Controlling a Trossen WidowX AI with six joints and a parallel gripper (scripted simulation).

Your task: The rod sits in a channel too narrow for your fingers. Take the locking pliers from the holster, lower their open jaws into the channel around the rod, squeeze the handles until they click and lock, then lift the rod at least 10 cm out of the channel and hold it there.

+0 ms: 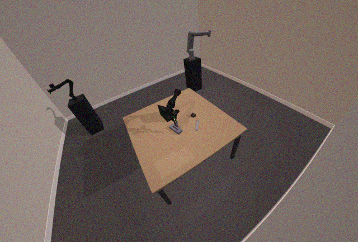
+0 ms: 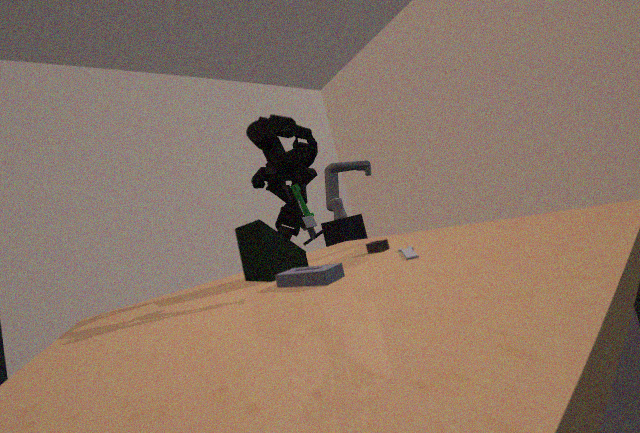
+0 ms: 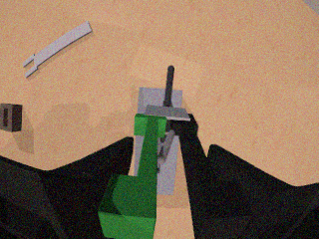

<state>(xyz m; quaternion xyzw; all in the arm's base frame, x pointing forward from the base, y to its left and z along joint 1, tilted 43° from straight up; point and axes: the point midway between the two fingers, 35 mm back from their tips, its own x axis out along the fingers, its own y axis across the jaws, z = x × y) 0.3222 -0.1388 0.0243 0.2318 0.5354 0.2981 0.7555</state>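
Right now my gripper tip is 9 cm above the dark rod, 3 cm short of it and 1 cm to the right of it. From my gripper tip the other things lie so: grey channel block 18 cm below, 3 cm behind; grey piece 29 cm to the left, 20 cm below, 7 cm ahead; dark handle 1 cm to the right.
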